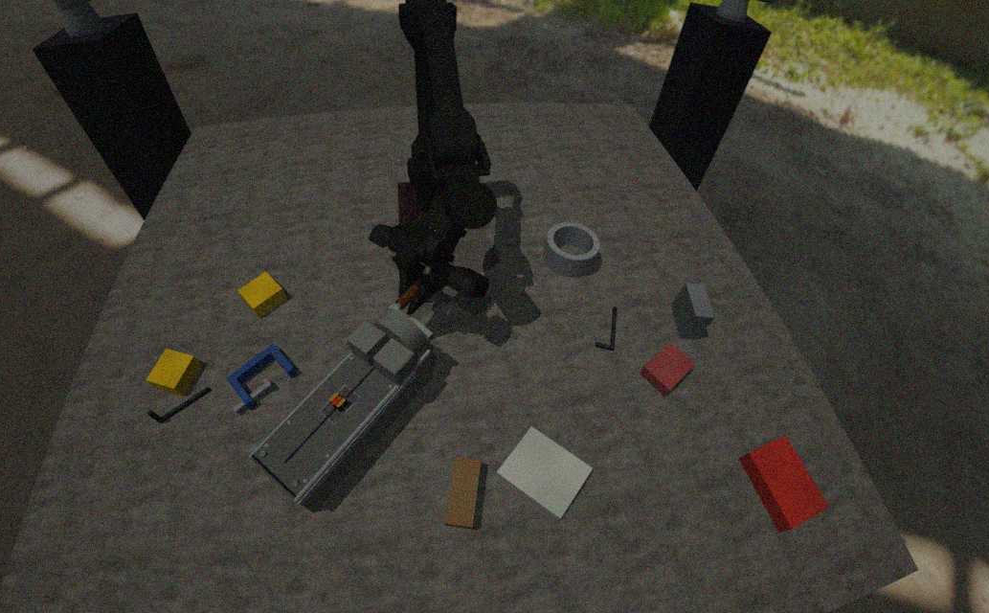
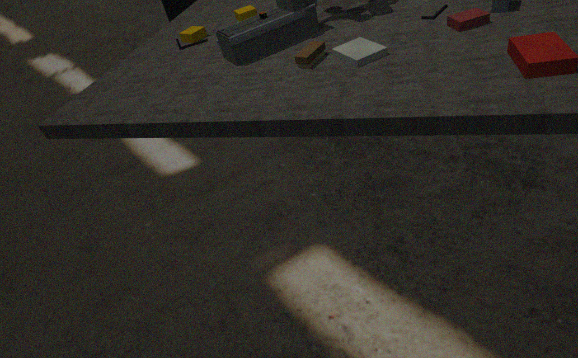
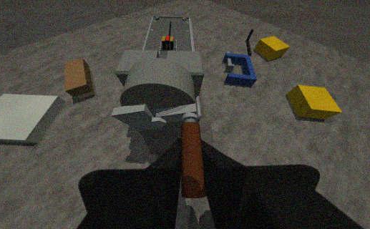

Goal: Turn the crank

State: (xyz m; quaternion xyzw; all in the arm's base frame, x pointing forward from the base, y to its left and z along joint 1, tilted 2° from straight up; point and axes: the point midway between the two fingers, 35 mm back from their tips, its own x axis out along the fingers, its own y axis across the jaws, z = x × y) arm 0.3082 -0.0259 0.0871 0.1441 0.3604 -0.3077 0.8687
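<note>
Right now my gripper tip is 2 cm below the brown crank handle, 1 cm to the right of it and 1 cm past it. Also, from my gripper tip: white plate (24 cm ahead, 18 cm to the left, 6 cm below); red pointer (15 cm ahead, 9 cm to the right, 1 cm above); brown block (26 cm ahead, 7 cm to the left, 6 cm below).
</note>
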